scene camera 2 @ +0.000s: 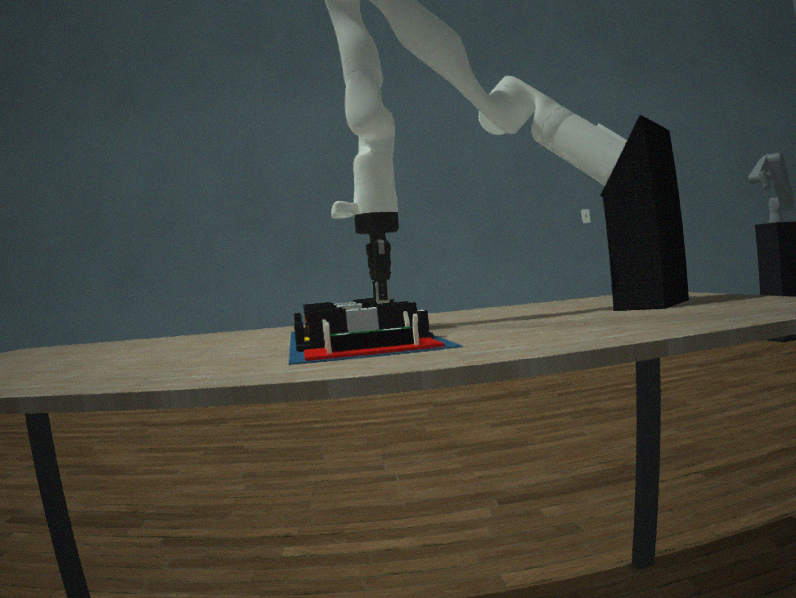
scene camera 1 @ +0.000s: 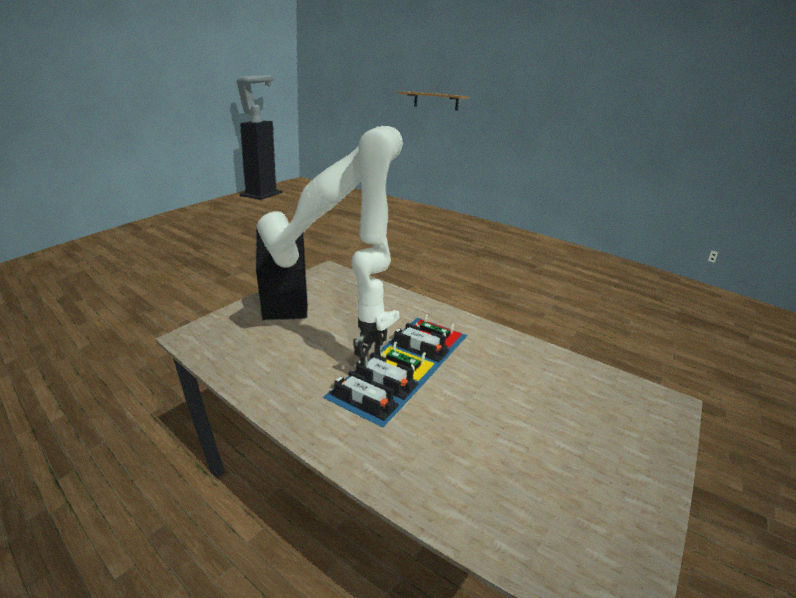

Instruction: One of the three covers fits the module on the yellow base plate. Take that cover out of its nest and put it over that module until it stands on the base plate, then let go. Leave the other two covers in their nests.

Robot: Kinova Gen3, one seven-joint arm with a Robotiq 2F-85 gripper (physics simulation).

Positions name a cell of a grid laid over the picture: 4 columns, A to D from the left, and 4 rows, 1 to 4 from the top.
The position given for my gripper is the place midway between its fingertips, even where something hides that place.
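Scene:
My gripper: visible in scene camera 1 (B3), scene camera 2 (B3).

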